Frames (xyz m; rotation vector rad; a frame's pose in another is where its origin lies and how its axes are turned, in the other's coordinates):
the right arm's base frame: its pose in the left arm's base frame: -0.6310 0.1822 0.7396 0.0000 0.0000 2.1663
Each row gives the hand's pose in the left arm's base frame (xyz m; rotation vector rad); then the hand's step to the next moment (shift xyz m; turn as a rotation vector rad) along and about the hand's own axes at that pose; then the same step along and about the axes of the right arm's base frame.
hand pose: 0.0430 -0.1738 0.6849 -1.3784 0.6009 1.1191
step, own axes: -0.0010 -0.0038 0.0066 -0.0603 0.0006 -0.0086
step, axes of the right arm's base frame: 0.0048 -0.0047 0.0037 -0.0073 0.0322 0.0512
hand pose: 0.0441 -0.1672 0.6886 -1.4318 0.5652 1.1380
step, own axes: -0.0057 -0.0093 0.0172 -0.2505 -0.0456 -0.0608
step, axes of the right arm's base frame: 0.0137 -0.0095 0.0117 -0.0687 0.1006 0.2317
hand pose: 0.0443 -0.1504 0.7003 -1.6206 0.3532 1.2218
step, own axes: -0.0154 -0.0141 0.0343 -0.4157 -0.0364 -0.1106
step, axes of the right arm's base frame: 0.0332 -0.0044 0.0222 -0.1217 0.2001 0.3626
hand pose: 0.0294 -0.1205 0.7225 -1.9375 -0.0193 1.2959
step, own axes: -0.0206 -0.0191 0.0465 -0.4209 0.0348 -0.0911
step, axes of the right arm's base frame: 0.0486 0.0141 0.0198 -0.1289 0.2602 0.3200
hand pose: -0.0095 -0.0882 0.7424 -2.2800 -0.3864 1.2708
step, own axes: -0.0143 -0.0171 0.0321 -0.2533 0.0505 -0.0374
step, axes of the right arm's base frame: 0.0334 0.0195 0.0054 -0.0857 0.1798 0.1687
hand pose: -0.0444 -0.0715 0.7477 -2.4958 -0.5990 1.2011
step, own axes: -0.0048 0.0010 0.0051 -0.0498 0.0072 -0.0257
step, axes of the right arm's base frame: 0.0014 0.0069 -0.0003 -0.0241 0.0235 0.0454
